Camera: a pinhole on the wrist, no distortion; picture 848 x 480 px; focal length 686.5 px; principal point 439.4 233.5 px. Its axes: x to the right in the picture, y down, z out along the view. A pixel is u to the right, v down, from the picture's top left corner.
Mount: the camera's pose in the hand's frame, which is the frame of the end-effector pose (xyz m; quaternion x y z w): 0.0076 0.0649 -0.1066 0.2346 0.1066 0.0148 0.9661
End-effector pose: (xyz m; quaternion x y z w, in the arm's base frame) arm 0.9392 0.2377 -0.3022 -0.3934 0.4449 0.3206 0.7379
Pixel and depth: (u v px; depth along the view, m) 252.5 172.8 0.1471
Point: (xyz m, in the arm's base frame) 0.9615 0.2498 -0.2903
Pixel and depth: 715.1 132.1 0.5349
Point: 1.3719 0.4082 -0.4521
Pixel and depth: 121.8 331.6 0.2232
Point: 0.9832 0.3304 -0.2208
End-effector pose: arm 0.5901 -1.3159 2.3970 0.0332 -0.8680 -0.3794 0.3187
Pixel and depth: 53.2 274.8 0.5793
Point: 0.4277 -1.0915 1.9264
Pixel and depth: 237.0 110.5 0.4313
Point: 0.4239 -1.2915 2.1106
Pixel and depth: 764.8 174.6 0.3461
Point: 0.2942 -1.3683 2.3782
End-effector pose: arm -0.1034 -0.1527 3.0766 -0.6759 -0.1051 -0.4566 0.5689
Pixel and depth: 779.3 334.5 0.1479
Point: -0.0171 -0.1877 3.1438
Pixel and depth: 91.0 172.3 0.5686
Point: -0.1518 0.3551 3.1642
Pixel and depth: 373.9 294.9 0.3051
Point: -0.0240 -0.0005 3.1548
